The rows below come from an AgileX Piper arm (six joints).
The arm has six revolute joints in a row. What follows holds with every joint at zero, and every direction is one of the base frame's.
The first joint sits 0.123 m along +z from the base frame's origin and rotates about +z.
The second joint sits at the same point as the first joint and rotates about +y.
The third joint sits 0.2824 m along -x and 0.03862 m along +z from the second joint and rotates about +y.
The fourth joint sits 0.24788 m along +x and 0.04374 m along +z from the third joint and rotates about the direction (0.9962, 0, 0.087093).
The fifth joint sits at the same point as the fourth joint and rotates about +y.
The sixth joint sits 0.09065 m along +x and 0.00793 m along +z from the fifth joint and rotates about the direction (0.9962, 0, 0.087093).
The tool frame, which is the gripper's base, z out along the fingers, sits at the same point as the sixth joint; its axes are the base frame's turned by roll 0, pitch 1.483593 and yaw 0 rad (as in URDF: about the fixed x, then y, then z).
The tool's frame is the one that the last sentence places.
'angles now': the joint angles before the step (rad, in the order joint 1, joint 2, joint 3, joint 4, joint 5, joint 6). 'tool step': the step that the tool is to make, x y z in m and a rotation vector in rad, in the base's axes. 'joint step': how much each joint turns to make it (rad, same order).
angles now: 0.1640, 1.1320, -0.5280, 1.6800, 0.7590, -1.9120
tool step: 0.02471, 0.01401, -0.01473, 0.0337, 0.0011, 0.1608
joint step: 0.0000, 0.1890, -0.0610, 0.0390, 0.1689, -0.1490
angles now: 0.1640, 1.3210, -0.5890, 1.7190, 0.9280, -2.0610
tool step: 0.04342, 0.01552, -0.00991, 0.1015, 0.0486, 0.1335
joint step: 0.0000, 0.2370, -0.1580, 0.0121, 0.1770, -0.0241
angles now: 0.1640, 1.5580, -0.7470, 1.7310, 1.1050, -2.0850
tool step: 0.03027, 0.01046, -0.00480, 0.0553, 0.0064, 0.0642
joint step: 0.0080, 0.1370, -0.1270, 0.0040, 0.0800, 0.0000
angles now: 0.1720, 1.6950, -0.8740, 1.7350, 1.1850, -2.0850
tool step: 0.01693, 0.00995, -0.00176, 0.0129, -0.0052, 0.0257
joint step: 0.0200, 0.0680, -0.0810, 0.0020, 0.0110, 0.0080
